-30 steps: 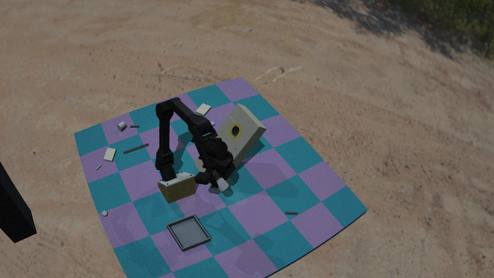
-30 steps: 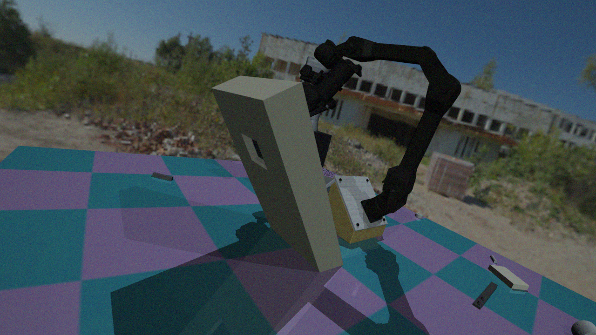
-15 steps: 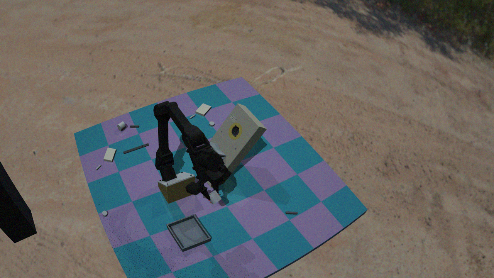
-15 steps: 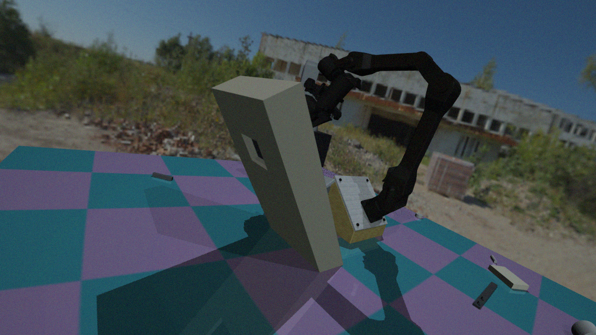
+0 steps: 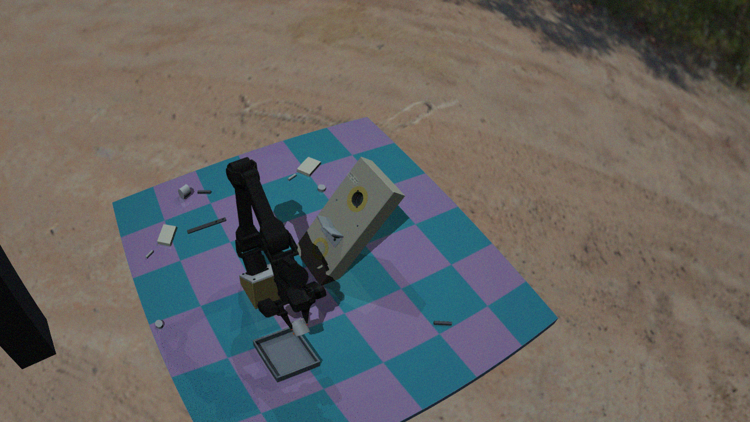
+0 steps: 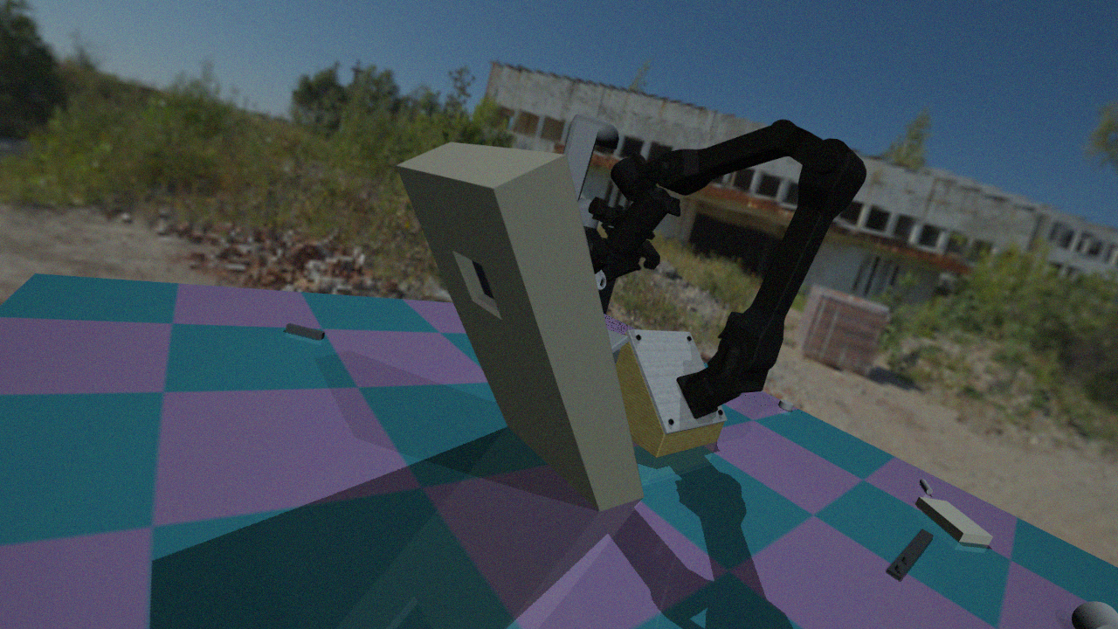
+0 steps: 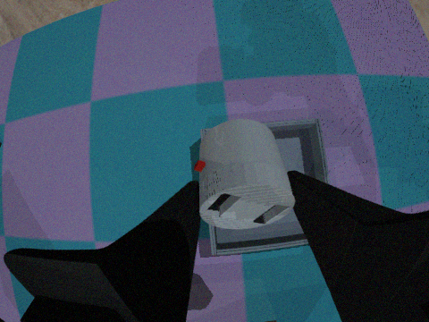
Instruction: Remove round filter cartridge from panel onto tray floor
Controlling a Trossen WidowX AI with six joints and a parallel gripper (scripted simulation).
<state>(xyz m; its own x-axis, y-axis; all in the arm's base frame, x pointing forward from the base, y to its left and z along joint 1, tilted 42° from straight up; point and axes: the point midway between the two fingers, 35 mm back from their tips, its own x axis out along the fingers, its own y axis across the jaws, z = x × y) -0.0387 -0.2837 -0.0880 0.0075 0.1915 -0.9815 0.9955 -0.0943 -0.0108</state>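
Now: the round grey filter cartridge right at my gripper tip. Round my gripper tip: tan service panel: 350 mm ahead, 260 mm to the left, 10 mm below; grey tray: 40 mm behind, 10 mm to the left, 160 mm below.
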